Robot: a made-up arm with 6 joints. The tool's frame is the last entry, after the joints. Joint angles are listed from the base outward.
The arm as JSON. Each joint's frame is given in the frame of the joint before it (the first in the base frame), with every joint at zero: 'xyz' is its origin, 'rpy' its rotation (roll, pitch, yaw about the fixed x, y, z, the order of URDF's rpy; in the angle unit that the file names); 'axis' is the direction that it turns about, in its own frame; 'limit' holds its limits. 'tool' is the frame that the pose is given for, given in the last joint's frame.
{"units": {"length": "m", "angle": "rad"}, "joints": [
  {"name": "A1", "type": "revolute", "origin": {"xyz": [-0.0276, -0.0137, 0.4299], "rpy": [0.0, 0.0, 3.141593]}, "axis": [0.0, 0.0, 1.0], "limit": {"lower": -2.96, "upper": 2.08}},
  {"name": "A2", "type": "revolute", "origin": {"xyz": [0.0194, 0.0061, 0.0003], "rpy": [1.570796, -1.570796, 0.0]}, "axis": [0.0, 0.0, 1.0], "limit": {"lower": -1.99, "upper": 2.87}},
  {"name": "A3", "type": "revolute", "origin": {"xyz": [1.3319, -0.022, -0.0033], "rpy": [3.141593, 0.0, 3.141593]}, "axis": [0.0, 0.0, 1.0], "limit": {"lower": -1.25, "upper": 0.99}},
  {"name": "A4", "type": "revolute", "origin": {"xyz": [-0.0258, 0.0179, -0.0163], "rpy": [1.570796, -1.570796, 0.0]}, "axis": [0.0, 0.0, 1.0], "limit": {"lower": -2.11, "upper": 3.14}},
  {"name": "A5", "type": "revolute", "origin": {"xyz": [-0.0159, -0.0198, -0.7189], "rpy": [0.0, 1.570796, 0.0]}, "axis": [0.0, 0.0, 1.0], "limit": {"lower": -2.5, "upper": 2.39}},
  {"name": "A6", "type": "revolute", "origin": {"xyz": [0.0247, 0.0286, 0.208], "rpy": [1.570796, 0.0, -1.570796]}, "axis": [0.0, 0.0, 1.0], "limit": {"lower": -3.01, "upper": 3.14}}
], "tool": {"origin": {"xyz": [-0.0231, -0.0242, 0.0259], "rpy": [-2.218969, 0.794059, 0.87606]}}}
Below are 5 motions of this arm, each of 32 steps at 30 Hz.
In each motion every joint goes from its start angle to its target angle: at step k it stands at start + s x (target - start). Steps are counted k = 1, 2, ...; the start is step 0. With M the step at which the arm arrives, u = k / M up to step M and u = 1 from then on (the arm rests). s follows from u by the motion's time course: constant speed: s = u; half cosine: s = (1 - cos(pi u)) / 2; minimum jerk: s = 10 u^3 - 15 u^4 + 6 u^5.
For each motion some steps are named. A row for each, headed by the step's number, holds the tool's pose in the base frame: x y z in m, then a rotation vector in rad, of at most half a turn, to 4 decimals.
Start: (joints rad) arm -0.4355 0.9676 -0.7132 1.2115 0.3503 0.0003
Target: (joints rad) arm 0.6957 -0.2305 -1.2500 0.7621 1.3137 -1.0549
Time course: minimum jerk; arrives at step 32
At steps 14, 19, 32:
14: 0.8712 -0.0778 0.9430 -0.5234 1.1581 0.1375
19: 0.5458 0.0747 1.1616 -0.1837 0.9886 0.4338
32: 0.1754 -0.0288 1.2286 0.1952 0.9022 0.9747

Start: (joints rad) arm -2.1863 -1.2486 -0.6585 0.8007 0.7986 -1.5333
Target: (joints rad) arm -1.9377 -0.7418 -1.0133 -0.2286 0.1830 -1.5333
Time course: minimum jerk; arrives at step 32
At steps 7, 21, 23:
7: 0.2836 0.6949 1.3867 0.1466 -0.6373 -1.6446
21: -0.0857 0.3621 1.2882 1.5244 -0.9930 -1.4309
23: -0.1099 0.3280 1.2600 1.7002 -1.0113 -1.3905

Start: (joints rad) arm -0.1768 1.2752 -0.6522 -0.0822 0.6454 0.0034
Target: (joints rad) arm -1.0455 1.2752 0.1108 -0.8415 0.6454 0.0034
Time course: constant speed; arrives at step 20
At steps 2, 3, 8, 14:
2: 0.9655 -0.4497 0.1565 -0.0348 1.7234 -0.9326
3: 0.9647 -0.4981 0.1518 0.0368 1.6944 -1.0040
8: 0.9277 -0.7468 0.1363 0.3974 1.5131 -1.3473
14: 0.8055 -1.0470 0.1360 0.8263 1.2049 -1.7165

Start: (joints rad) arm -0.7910 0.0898 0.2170 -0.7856 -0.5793 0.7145
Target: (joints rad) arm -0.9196 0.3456 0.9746 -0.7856 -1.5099 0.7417
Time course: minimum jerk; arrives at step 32
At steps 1, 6, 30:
1: 0.4815 -0.6845 1.7728 0.2123 0.7816 -0.9619
6: 0.4896 -0.6995 1.7895 0.1986 0.7914 -0.9387
30: 0.5578 -0.9355 2.0615 -0.1639 1.0204 -0.5562

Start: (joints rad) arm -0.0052 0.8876 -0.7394 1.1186 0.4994 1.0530
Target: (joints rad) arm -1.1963 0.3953 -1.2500 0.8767 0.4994 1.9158
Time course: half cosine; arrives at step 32
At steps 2, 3, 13, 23, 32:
2: 1.0935 -0.0993 0.5578 -1.6682 0.2447 0.6695
3: 1.0866 -0.1158 0.5636 -1.6695 0.2489 0.6600
13: 0.8004 -0.4874 0.7124 -1.7157 0.3864 0.4051
23: 0.2583 -0.6433 0.8741 -1.7887 0.6443 0.1057
32: 0.0640 -0.5867 0.9221 -1.8108 0.7686 0.0108

